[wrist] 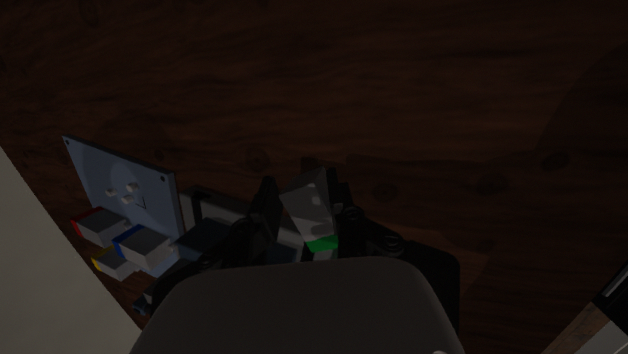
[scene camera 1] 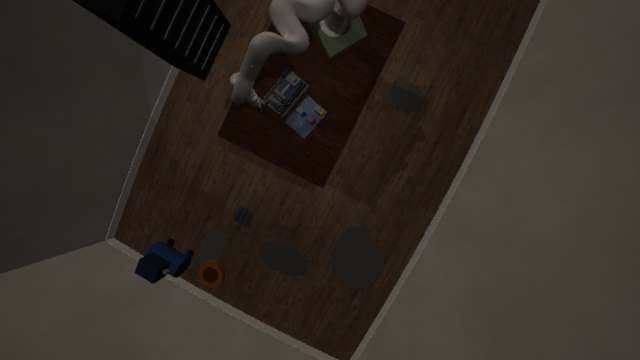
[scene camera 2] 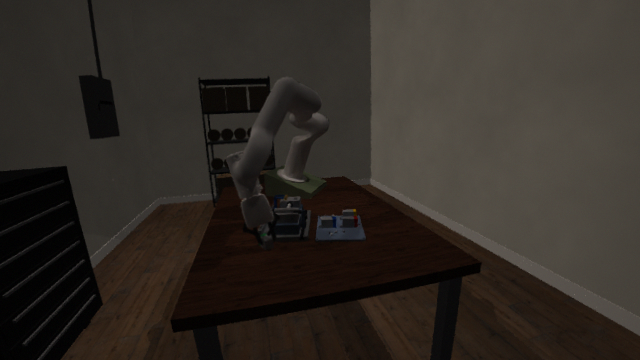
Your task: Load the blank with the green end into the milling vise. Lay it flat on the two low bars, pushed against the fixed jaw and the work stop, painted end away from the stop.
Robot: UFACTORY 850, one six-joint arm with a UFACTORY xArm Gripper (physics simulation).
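The blank with the green end [scene camera 1: 264,106] [scene camera 2: 266,242] [wrist: 308,212] is grey and sits tilted between the fingers. Its green end faces back toward the palm and its bare grey end points away. My gripper [scene camera 1: 262,106] [scene camera 2: 264,237] [wrist: 303,186] is shut on this blank, low over the table, just outside the vise on the side away from the blue plate. The milling vise [scene camera 1: 285,93] [scene camera 2: 288,228] [wrist: 206,239] stands close beside the gripper. The fingers and palm hide part of it in the wrist view, and its low bars and work stop cannot be made out clearly.
A light blue plate [scene camera 1: 303,132] [scene camera 2: 350,235] [wrist: 145,176] lies on the vise's other side, carrying blanks with red [wrist: 101,227], blue [wrist: 145,247] and yellow [wrist: 116,264] ends. The robot's green base block [scene camera 1: 350,42] [scene camera 2: 311,186] stands behind the vise. A dark cabinet [scene camera 2: 45,240] stands left of the table.
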